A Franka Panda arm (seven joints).
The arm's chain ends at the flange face. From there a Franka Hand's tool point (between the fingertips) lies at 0.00 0.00 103.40 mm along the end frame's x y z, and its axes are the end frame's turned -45 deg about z.
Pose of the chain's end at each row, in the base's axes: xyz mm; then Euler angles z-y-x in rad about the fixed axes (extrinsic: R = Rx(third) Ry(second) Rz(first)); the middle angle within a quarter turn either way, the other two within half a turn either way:
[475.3, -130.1, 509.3, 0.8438, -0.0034, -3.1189]
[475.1, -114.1, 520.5, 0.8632, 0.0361, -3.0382]
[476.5, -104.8, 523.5, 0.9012, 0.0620, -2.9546]
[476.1, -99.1, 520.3, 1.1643, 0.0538, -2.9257]
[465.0, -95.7, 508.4, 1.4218, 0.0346, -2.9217]
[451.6, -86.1, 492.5, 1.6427, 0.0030, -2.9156]
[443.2, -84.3, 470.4, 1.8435, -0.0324, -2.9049]
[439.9, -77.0, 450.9, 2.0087, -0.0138, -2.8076]
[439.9, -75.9, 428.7, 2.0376, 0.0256, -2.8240]
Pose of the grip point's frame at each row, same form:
[474.9, -127.8, 405.9, 0.0584, -0.0034, -3.1189]
[478.8, -103.4, 417.7, 0.0778, 0.0361, -3.0382]
[482.9, -85.6, 422.1, 0.1158, 0.0620, -2.9546]
[481.7, -77.0, 419.4, 0.3789, 0.0538, -2.9257]
[468.6, -73.2, 407.6, 0.6364, 0.0346, -2.9217]
[451.9, -62.9, 391.7, 0.8573, 0.0030, -2.9156]
[439.9, -60.1, 369.9, 1.0581, -0.0324, -2.9049]
[438.5, -43.1, 353.2, 1.2233, -0.0138, -2.8076]
[442.5, -43.6, 330.5, 1.2522, 0.0256, -2.8240]

